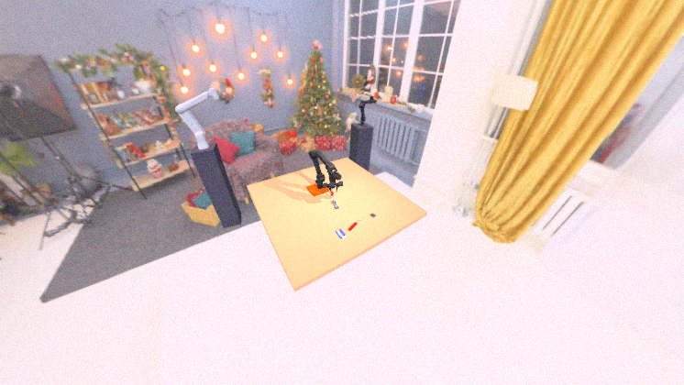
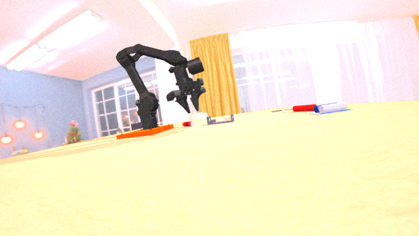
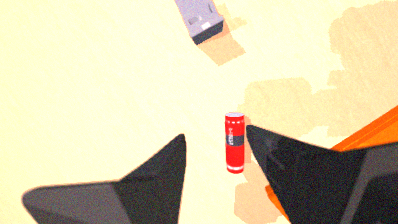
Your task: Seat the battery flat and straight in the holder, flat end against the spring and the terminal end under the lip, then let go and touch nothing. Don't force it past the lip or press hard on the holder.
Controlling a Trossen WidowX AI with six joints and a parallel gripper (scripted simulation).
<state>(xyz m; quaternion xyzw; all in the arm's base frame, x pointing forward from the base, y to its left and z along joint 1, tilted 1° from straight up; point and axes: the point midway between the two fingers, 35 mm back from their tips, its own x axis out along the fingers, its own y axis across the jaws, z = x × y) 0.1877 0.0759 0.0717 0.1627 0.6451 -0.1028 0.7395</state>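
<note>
Right now my gripper tip is 40 mm past the battery and 50 mm above it. Round my gripper tip: small dark object (360 mm ahead, 220 mm to the left, 60 mm below).
</note>
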